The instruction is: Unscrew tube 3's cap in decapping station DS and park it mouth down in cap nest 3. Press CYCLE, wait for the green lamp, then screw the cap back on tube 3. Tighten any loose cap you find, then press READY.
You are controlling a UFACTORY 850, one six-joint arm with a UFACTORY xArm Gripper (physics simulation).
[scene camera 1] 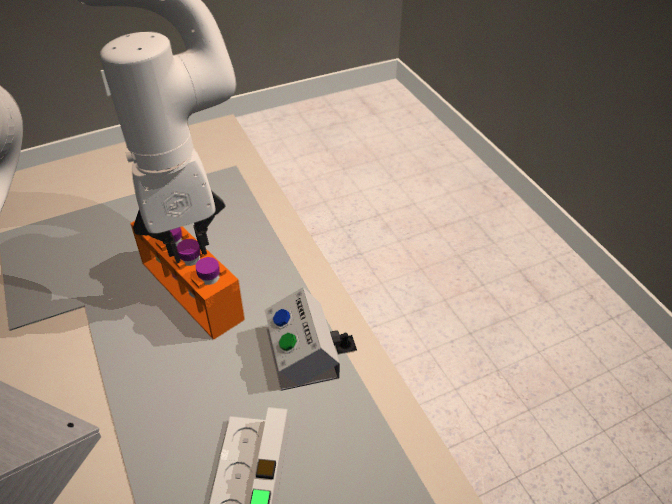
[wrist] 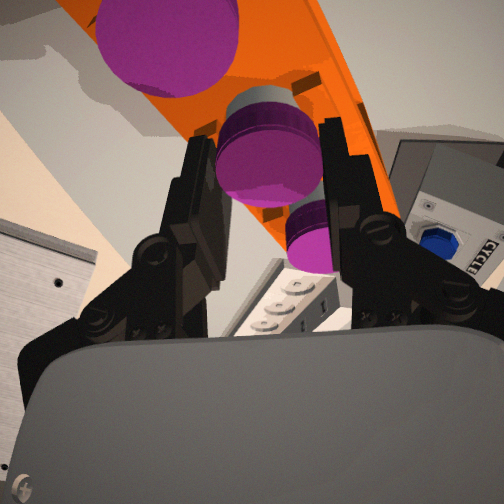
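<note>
The orange decapping station (scene camera 1: 187, 276) holds three tubes with purple caps in a row. My gripper (scene camera 1: 187, 246) reaches straight down over the middle tube. In the wrist view its two black fingers (wrist: 270, 165) press on both sides of the middle cap (wrist: 270, 155), which sits on its grey tube. The near cap (scene camera 1: 207, 268) and the far cap (scene camera 1: 174, 233) sit on their tubes; the far one is half hidden by the gripper body. The white cap nest strip (scene camera 1: 246, 461) has empty round nests and a lit green lamp (scene camera 1: 260, 496).
A grey button box (scene camera 1: 298, 339) carries a blue button (scene camera 1: 281, 317), labelled CYCLE in the wrist view (wrist: 439, 243), and a green button (scene camera 1: 287, 341). A small black part (scene camera 1: 343, 341) sits beside it. A grey metal block (scene camera 1: 37, 439) stands at the front left.
</note>
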